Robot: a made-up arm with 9 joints. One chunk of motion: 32 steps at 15 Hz.
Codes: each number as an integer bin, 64 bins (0 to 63) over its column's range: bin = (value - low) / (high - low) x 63, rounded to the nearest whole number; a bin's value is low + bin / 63 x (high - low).
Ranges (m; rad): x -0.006..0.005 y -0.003..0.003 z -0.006..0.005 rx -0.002..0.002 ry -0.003..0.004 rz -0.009..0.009
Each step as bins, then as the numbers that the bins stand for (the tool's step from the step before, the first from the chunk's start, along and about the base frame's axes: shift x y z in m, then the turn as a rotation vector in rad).
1 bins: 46 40 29 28 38 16
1 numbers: 0.00203 0.00081 -0.00094 -0.00022 0.00122 -0.00443
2 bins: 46 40 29 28 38 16
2 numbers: 0.00203 0.00081 -0.00094 -0.00022 0.00122 -0.00443
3 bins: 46 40 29 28 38 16
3 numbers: 0.00203 0.00081 -0.00094 -0.00022 0.00122 -0.00443
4 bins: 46 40 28 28 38 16
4 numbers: 0.00203 0.00081 -0.00111 -0.00022 0.00122 -0.00443
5 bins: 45 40 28 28 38 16
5 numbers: 0.00186 0.00081 -0.00111 -0.00022 0.00122 -0.00443
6 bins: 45 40 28 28 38 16
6 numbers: 0.00186 0.00081 -0.00111 -0.00022 0.00122 -0.00443
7 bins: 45 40 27 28 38 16
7 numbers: 0.00186 0.00081 -0.00129 -0.00022 0.00122 -0.00443
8 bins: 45 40 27 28 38 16
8 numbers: 0.00186 0.00081 -0.00129 -0.00022 0.00122 -0.00443
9 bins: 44 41 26 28 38 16
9 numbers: 0.00168 0.00090 -0.00146 -0.00022 0.00122 -0.00443
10 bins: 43 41 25 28 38 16
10 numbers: 0.00151 0.00090 -0.00163 -0.00022 0.00122 -0.00443
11 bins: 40 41 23 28 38 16
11 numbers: 0.00098 0.00090 -0.00198 -0.00022 0.00122 -0.00443
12 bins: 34 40 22 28 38 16
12 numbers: -0.00006 0.00081 -0.00216 -0.00022 0.00122 -0.00443
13 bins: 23 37 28 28 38 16
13 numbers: -0.00198 0.00052 -0.00111 -0.00022 0.00122 -0.00443
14 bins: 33 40 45 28 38 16
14 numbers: -0.00024 0.00081 0.00186 -0.00022 0.00122 -0.00443
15 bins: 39 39 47 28 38 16
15 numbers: 0.00081 0.00071 0.00221 -0.00022 0.00122 -0.00443
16 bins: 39 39 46 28 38 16
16 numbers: 0.00081 0.00071 0.00203 -0.00022 0.00122 -0.00443
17 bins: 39 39 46 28 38 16
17 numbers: 0.00081 0.00071 0.00203 -0.00022 0.00122 -0.00443
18 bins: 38 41 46 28 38 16
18 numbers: 0.00063 0.00090 0.00203 -0.00022 0.00122 -0.00443
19 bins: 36 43 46 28 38 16
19 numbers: 0.00029 0.00110 0.00203 -0.00022 0.00122 -0.00443
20 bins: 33 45 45 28 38 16
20 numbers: -0.00024 0.00129 0.00186 -0.00022 0.00122 -0.00443
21 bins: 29 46 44 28 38 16
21 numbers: -0.00094 0.00138 0.00168 -0.00022 0.00122 -0.00443
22 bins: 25 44 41 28 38 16
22 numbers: -0.00163 0.00119 0.00116 -0.00022 0.00122 -0.00443
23 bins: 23 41 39 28 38 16
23 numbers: -0.00198 0.00090 0.00081 -0.00022 0.00122 -0.00443
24 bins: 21 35 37 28 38 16
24 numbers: -0.00233 0.00033 0.00046 -0.00022 0.00122 -0.00443
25 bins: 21 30 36 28 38 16
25 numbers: -0.00233 -0.00014 0.00029 -0.00022 0.00122 -0.00443
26 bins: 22 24 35 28 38 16
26 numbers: -0.00216 -0.00071 0.00011 -0.00022 0.00122 -0.00443
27 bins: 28 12 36 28 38 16
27 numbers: -0.00111 -0.00186 0.00029 -0.00022 0.00122 -0.00443
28 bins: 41 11 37 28 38 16
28 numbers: 0.00116 -0.00195 0.00046 -0.00022 0.00122 -0.00443
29 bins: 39 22 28 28 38 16
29 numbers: 0.00081 -0.00090 -0.00111 -0.00022 0.00122 -0.00443
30 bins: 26 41 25 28 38 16
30 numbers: -0.00146 0.00090 -0.00163 -0.00022 0.00122 -0.00443
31 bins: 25 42 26 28 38 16
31 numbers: -0.00163 0.00100 -0.00146 -0.00022 0.00122 -0.00443
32 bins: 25 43 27 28 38 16
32 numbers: -0.00163 0.00110 -0.00129 -0.00022 0.00122 -0.00443
